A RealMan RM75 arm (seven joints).
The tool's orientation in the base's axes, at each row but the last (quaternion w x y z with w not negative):
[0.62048 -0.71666 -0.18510 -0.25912]
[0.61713 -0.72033 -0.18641 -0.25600]
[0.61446 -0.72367 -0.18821 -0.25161]
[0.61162 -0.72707 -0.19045 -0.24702]
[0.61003 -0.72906 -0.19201 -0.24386]
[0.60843 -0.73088 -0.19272 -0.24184]
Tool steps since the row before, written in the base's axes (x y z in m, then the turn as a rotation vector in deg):
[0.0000 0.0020 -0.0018 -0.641 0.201 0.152]
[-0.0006 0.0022 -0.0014 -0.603 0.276 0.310]
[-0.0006 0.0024 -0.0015 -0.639 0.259 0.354]
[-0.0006 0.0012 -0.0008 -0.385 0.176 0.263]
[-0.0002 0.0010 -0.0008 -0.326 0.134 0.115]
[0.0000 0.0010 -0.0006 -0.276 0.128 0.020]
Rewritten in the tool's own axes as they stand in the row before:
[-0.0012 0.0011 0.0021 -0.431 -0.529 0.093]
[-0.0014 0.0004 0.0022 -0.309 -0.645 0.155]
[-0.0015 0.0004 0.0025 -0.312 -0.698 0.128]
[-0.0010 0.0001 0.0012 -0.159 -0.464 0.090]
[-0.0007 0.0003 0.0011 -0.198 -0.304 0.076]
[-0.0004 0.0003 0.0011 -0.213 -0.199 0.090]

